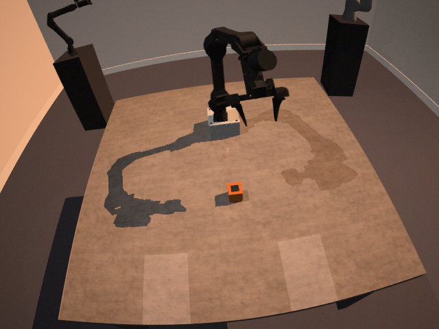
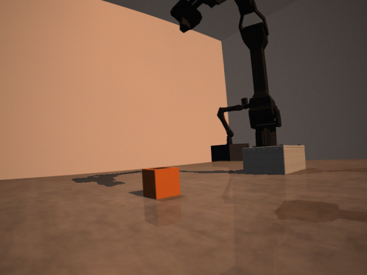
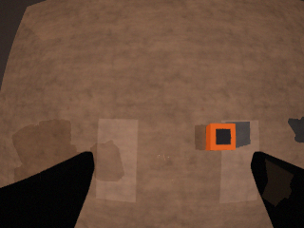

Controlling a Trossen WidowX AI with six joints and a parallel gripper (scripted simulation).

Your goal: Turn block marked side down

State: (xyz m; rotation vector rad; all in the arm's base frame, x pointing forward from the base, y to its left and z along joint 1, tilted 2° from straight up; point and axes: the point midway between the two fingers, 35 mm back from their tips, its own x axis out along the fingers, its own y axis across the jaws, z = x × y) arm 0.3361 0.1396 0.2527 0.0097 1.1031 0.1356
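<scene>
My gripper tip is 4 cm short of the orange block, 9 cm to the left of it and 27 cm above it.
</scene>
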